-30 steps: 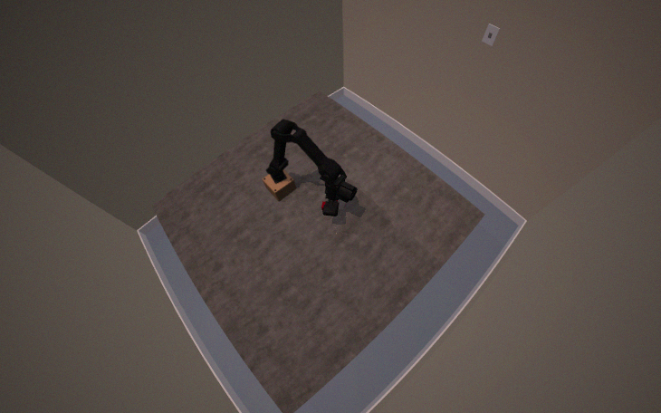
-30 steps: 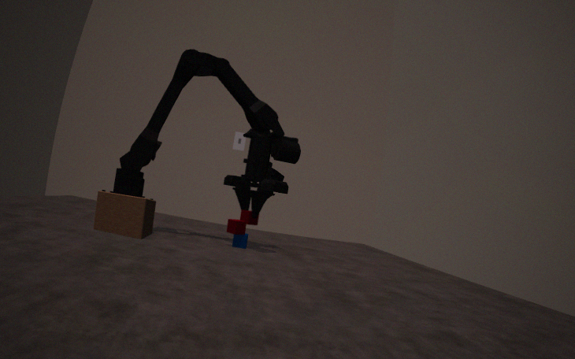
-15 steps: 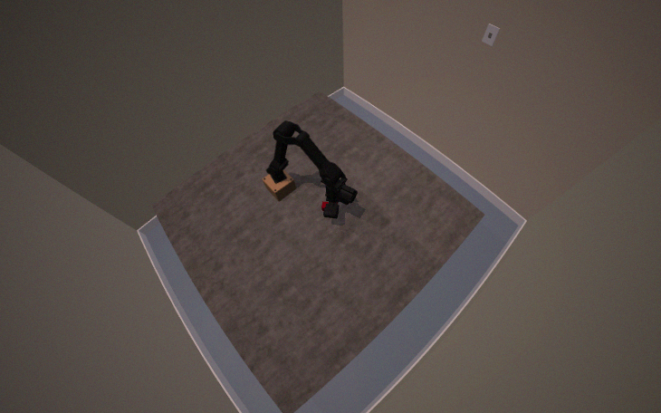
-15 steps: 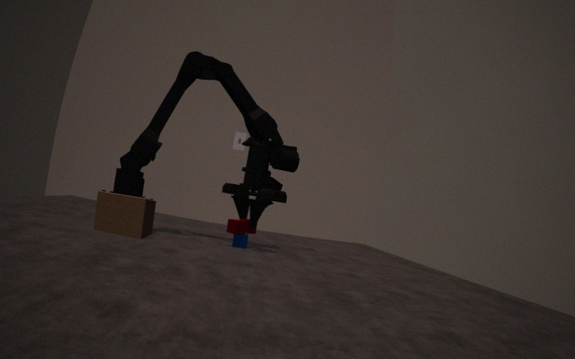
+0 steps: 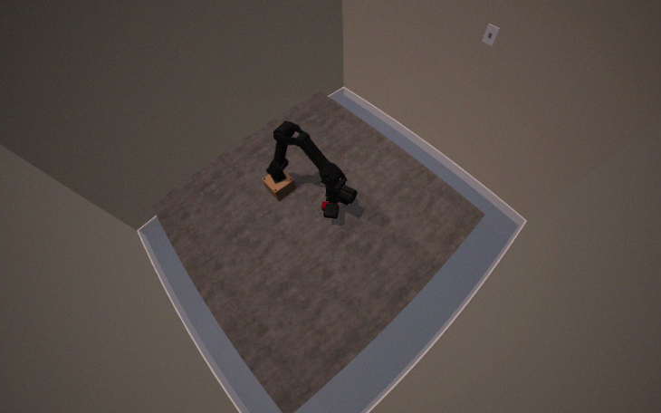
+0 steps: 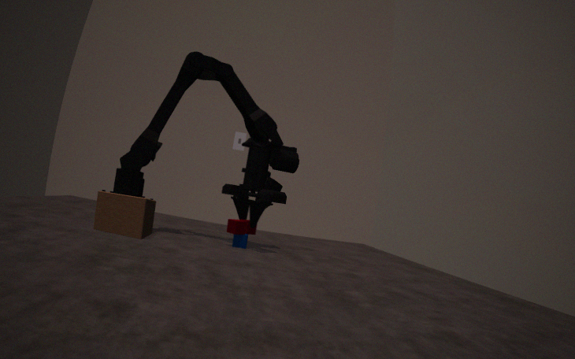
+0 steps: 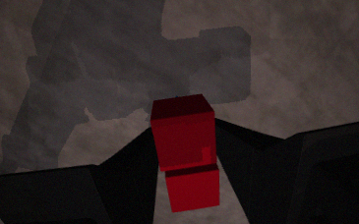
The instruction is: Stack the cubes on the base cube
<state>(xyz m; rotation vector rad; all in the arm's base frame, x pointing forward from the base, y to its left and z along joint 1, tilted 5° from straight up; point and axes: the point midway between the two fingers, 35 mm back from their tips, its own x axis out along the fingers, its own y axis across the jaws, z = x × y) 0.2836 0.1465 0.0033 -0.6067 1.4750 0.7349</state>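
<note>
Right now my gripper tip is 10 mm past the blue cube, 10 mm to the left of it and 40 mm above it.
</note>
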